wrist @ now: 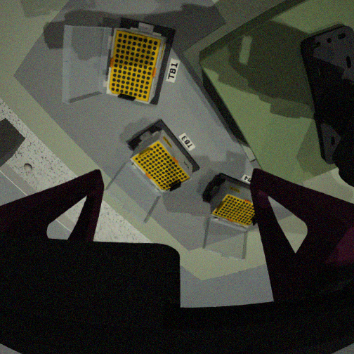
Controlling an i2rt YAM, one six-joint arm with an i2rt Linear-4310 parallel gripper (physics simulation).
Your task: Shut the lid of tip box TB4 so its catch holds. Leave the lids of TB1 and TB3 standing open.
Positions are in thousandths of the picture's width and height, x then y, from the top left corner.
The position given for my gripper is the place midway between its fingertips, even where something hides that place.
Observation:
In view: my gripper (499,501) and a grey mat (290,357).

